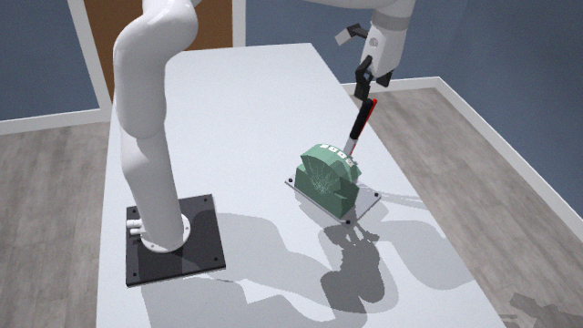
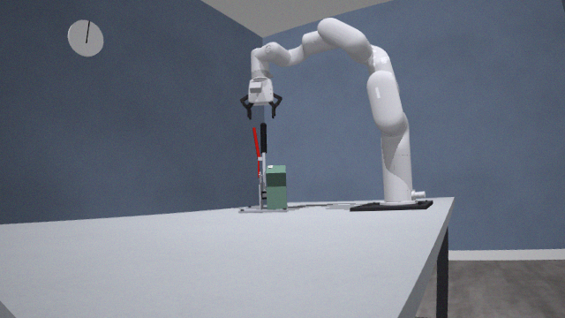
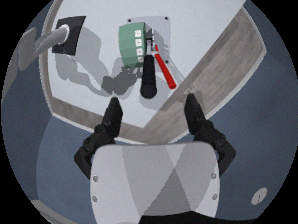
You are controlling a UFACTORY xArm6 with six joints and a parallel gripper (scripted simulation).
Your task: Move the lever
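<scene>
My hand is 17 cm above the red bar and 2 cm to the right of it.
</scene>
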